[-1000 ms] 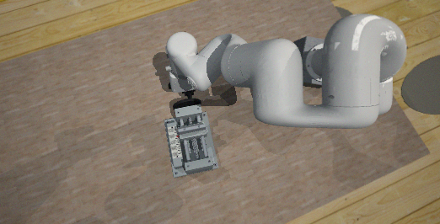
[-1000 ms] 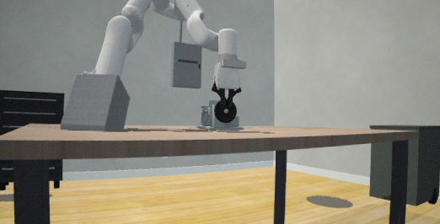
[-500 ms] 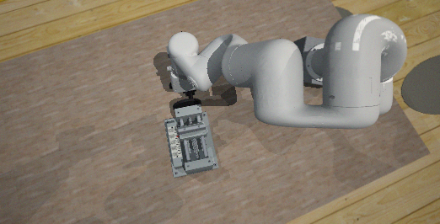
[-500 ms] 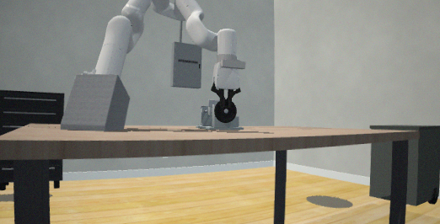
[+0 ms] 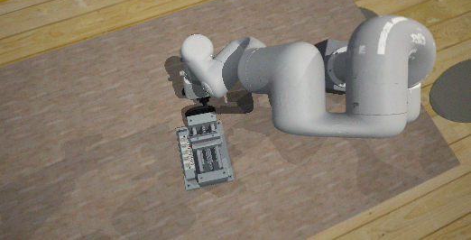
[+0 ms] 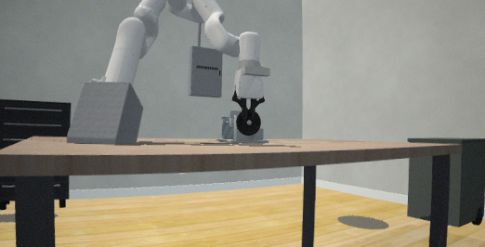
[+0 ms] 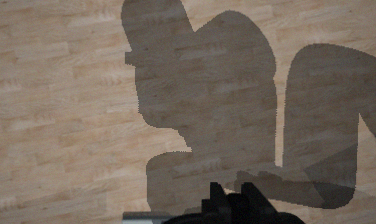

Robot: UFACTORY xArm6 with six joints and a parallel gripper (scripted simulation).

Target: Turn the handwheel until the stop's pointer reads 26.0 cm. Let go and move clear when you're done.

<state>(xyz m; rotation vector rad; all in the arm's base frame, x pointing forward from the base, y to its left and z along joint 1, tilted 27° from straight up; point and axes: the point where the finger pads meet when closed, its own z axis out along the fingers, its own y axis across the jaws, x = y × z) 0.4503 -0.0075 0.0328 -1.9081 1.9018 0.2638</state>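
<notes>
My hand is 2 cm to the right of the handwheel and 1 cm above it. From my hand the other things lie so: stop carriage: 2 cm ahead, 14 cm to the left, 2 cm below.
</notes>
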